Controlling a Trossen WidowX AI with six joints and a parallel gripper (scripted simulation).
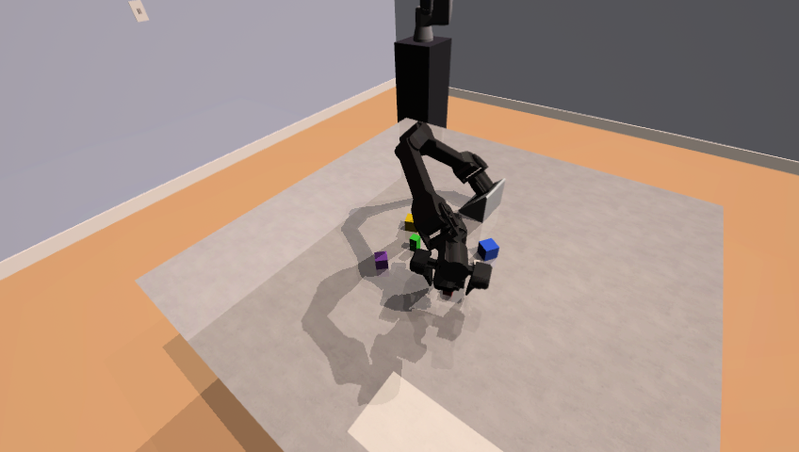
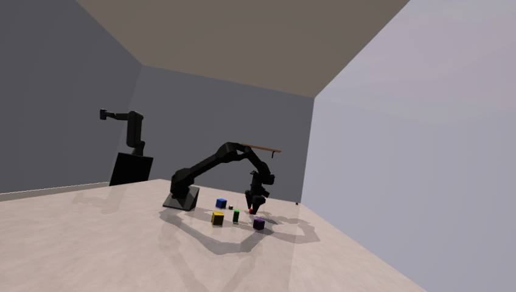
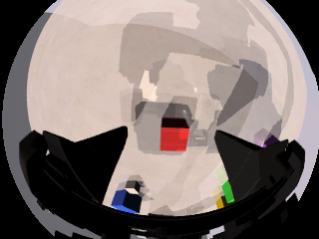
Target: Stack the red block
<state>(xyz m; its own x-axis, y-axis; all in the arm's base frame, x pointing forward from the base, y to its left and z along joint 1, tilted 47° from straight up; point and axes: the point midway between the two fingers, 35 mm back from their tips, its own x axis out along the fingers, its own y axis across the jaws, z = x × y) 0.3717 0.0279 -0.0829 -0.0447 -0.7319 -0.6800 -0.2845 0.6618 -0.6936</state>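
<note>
The red block lies right at my gripper tip. From my gripper tip the other things lie so: blue cube (18 cm behind, 2 cm to the left, 1 cm above); then white cube (12 cm behind, 2 cm to the left); then purple cube (20 cm to the right, 2 cm ahead, 1 cm above).
</note>
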